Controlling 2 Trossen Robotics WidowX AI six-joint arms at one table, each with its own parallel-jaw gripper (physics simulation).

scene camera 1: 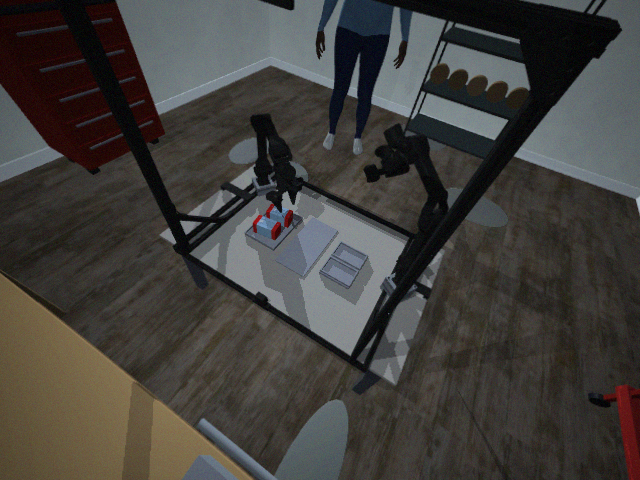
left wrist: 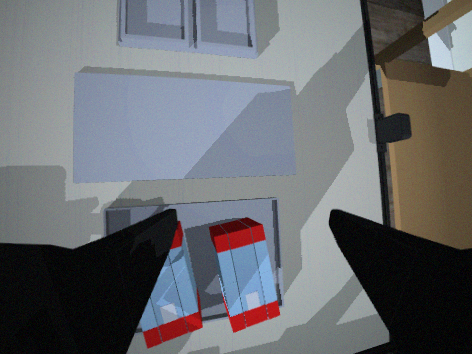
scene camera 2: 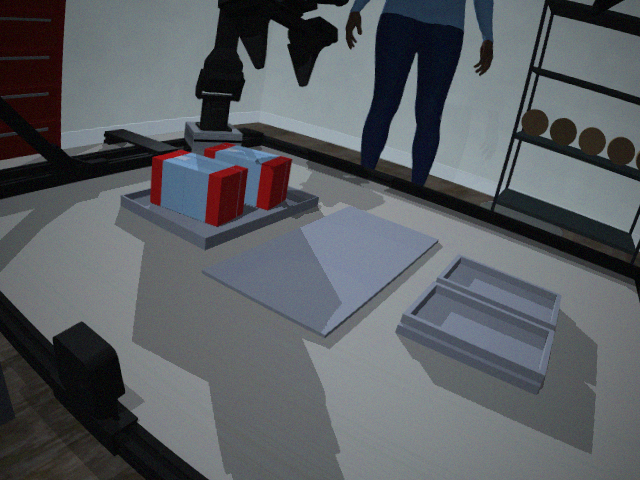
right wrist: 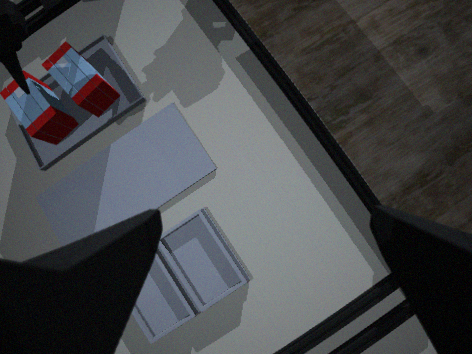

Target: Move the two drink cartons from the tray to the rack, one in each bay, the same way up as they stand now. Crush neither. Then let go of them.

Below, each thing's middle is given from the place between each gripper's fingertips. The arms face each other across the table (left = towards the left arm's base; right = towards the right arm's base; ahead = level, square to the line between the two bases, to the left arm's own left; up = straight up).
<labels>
The flat grey mat [scene camera 2: 317,276] is 39 cm below my right hand, 22 cm behind it and 14 cm to the left of it. The rest, counted from my right hand: grey tray [scene camera 2: 203,235] 38 cm below, 34 cm to the left, 26 cm behind.
Now: left hand 90 mm to the right of the grey tray and 200 mm above it. Round my left hand: flat grey mat: 50 mm ahead, 110 mm to the right, 200 mm below.
</labels>
